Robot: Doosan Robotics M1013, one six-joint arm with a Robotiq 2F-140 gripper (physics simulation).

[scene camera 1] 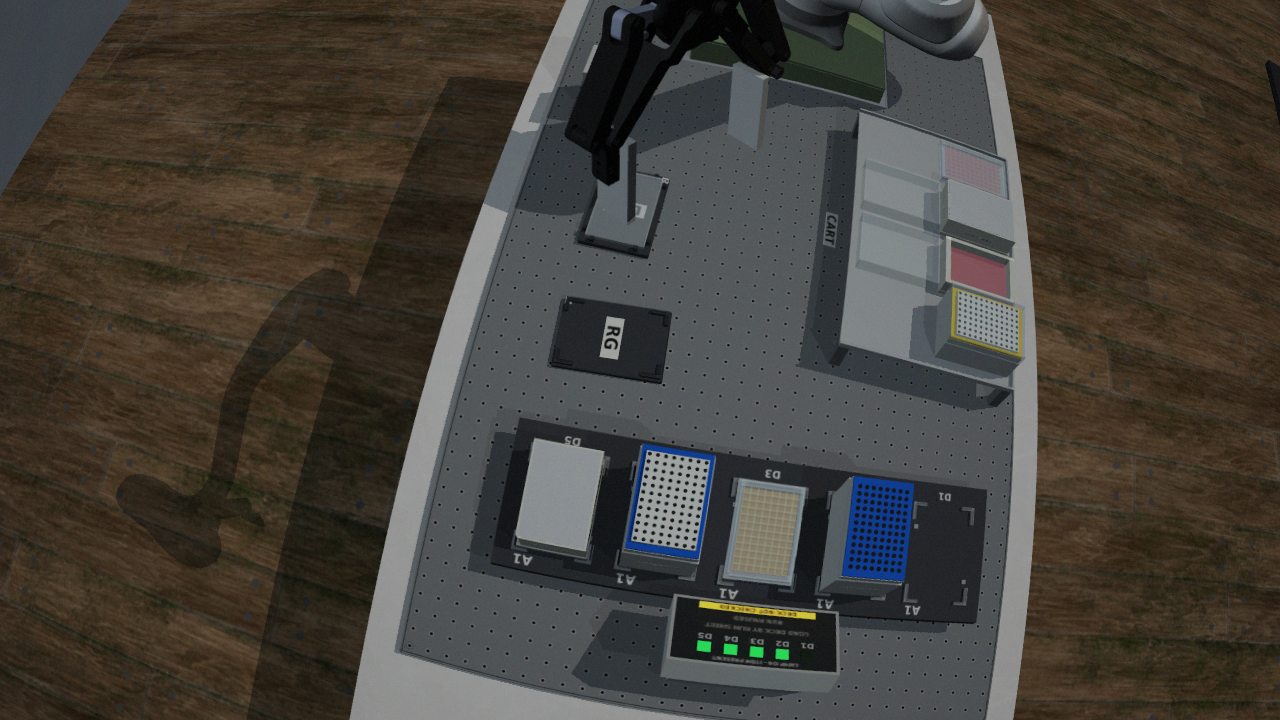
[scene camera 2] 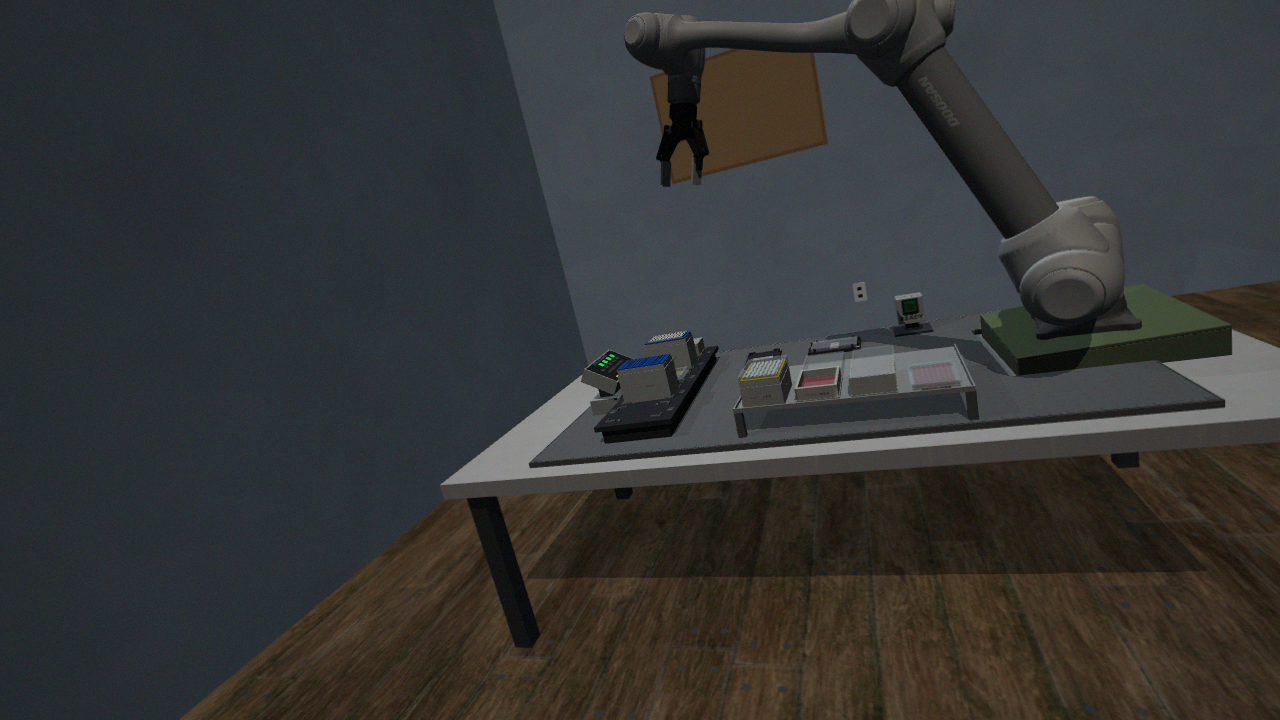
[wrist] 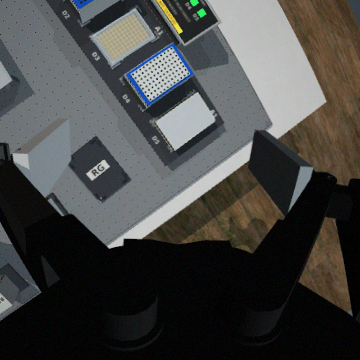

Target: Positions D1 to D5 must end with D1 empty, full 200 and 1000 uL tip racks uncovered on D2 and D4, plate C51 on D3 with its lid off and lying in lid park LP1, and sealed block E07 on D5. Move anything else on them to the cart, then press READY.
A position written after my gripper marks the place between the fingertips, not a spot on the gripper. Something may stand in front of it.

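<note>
My gripper [scene camera 1: 685, 173] is open and holds nothing, and you'd also find my gripper [scene camera 2: 680, 185] in that other view, plus my gripper [wrist: 162, 143] in the wrist one. There's a tan tip box [scene camera 1: 763, 542], and the wrist view shows the tan tip box [wrist: 127, 33] too. I also see a black RG pad [scene camera 1: 611, 339], with the wrist view showing the black RG pad [wrist: 93, 164] as well. Then there's a LP1 pad [scene camera 1: 582, 239], and a cart tray [scene camera 2: 947, 353].
</note>
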